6 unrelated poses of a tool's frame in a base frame.
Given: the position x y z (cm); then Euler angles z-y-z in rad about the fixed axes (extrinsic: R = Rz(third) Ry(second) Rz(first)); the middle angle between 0 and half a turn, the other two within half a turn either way.
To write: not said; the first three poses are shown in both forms.
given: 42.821 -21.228 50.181 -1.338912 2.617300 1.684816
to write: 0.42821 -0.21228 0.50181 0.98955 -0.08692 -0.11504 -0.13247 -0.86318 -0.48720
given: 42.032 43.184 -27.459 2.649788 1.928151 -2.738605
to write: 0.42032 0.43184 -0.27459 -0.09845 -0.55531 0.82579 -0.49764 0.74609 0.44239
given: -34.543 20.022 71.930 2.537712 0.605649 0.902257
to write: -0.34543 0.20022 0.71930 -0.86506 -0.17908 0.46861 0.35657 -0.87656 0.32327
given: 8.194 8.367 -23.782 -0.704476 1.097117 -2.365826
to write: 0.08194 0.08367 -0.23782 -0.70164 0.21894 -0.67806 0.32267 -0.75082 -0.57633
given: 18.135 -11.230 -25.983 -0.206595 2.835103 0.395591
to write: 0.18135 -0.11230 -0.25983 -0.78201 -0.54887 -0.29530 -0.55762 0.82778 -0.06189
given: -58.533 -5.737 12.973 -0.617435 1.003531 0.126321
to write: -0.58533 -0.05737 0.12973 0.50757 -0.51914 -0.68766 0.20588 0.84806 -0.48827
